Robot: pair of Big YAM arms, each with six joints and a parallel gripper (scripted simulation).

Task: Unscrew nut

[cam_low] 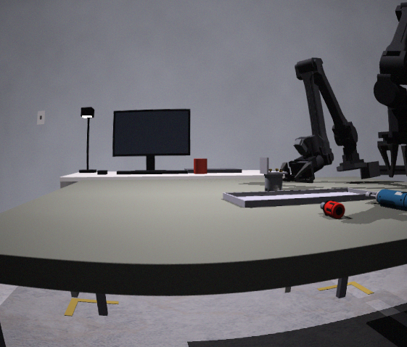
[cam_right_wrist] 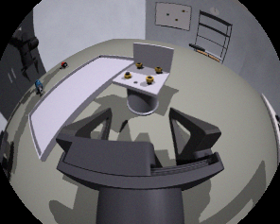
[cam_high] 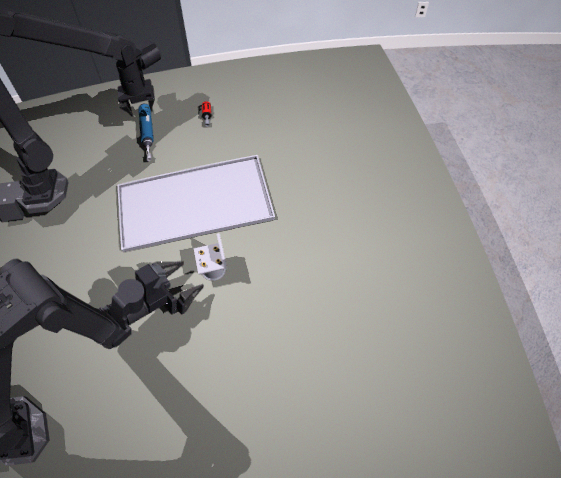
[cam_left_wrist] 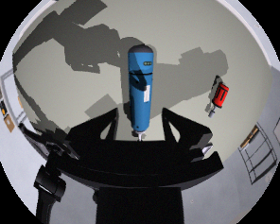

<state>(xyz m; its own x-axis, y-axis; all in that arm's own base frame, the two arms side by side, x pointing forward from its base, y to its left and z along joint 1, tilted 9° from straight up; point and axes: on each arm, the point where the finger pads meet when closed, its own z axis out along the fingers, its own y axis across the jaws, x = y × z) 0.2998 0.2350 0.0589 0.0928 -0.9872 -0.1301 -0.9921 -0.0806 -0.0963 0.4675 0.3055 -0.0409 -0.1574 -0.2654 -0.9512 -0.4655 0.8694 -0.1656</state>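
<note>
Now: the bracket 50 mm ahead of my right hand, 30 mm to the left of it and 30 mm above it. Round my right hand: socket tip 120 mm behind, 420 mm to the left, 20 mm below; short red-handled tool 60 mm ahead, 570 mm to the left, 30 mm below; shallow white tray 10 mm ahead, 240 mm to the left, 40 mm below.
</note>
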